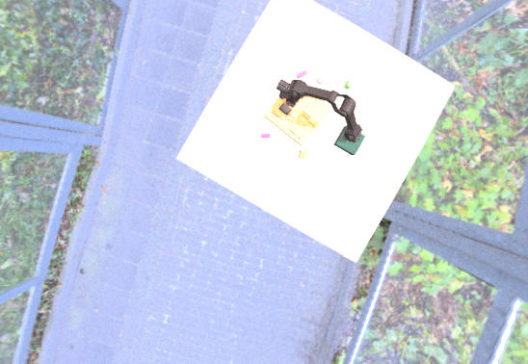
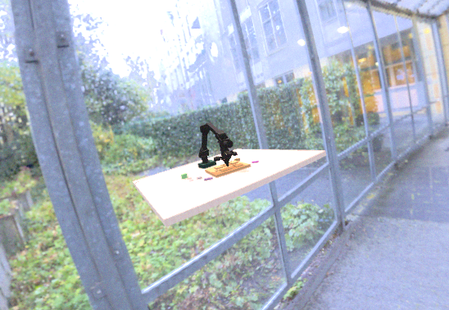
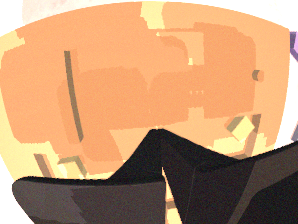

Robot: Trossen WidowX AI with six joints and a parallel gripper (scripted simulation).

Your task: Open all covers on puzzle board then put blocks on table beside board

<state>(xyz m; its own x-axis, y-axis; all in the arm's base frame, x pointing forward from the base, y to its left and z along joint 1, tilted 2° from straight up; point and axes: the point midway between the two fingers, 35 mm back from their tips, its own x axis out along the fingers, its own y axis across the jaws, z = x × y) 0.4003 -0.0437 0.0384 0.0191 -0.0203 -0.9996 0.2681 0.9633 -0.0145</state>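
Now: gripper tip 4 cm past the puzzle board, 4 cm to the right of it and 2 cm above it. Round my gripper tip: lilac block (1 cm ahead, 20 cm to the right, 3 cm below); then green block (28 cm behind, 26 cm to the right, 2 cm below); then pink block (7 cm ahead, 24 cm to the left, 3 cm below).
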